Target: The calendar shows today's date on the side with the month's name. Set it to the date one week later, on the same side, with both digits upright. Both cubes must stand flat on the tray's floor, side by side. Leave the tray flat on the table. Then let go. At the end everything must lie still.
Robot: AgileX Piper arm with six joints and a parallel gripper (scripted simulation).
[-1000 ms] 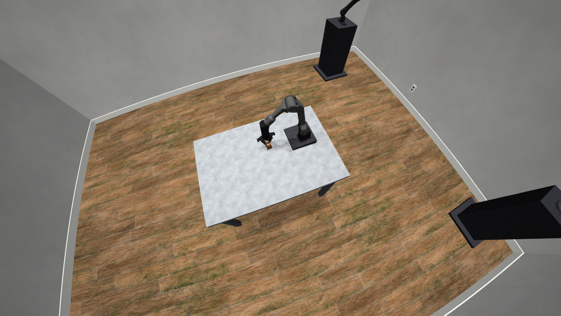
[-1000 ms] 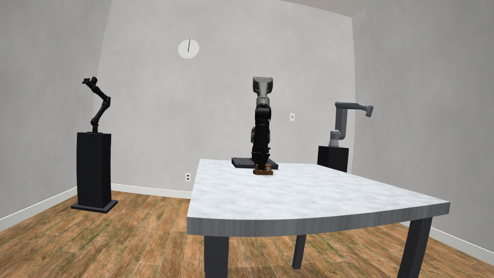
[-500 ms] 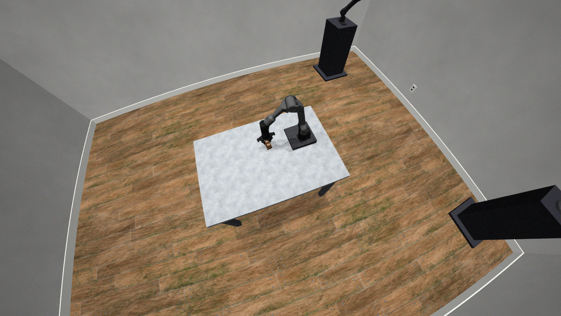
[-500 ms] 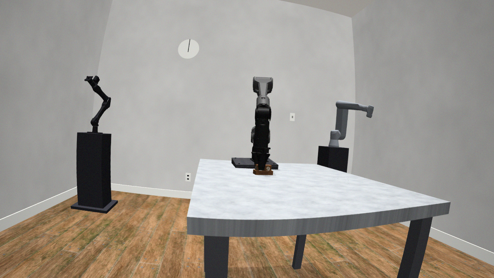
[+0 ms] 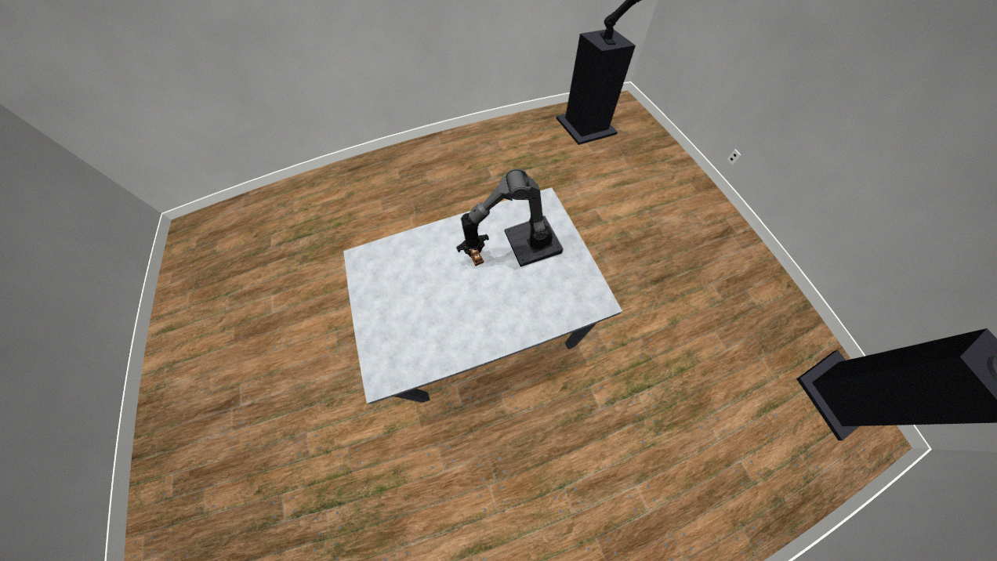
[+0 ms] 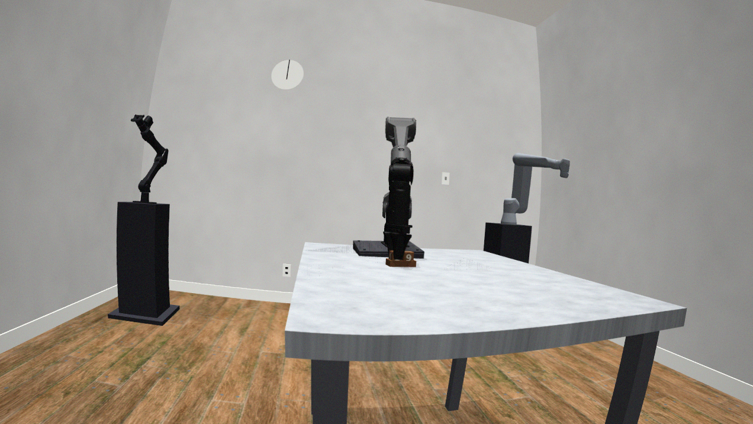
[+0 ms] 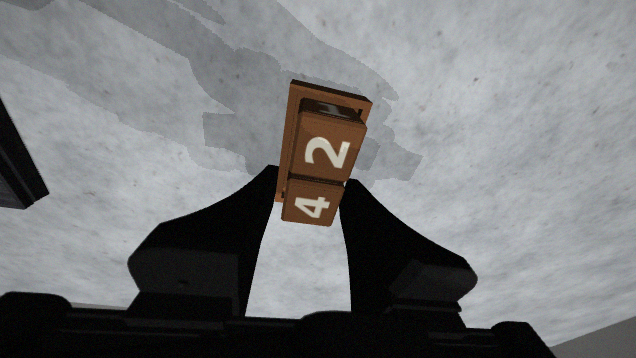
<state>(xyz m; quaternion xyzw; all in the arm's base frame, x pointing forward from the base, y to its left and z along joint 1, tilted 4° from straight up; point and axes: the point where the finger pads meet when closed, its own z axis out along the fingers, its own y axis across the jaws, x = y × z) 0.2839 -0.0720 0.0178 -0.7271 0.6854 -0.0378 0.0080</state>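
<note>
My gripper is now right at the brown cube. Also, from my hand: tray (20 mm to the left, 20 mm below).
</note>
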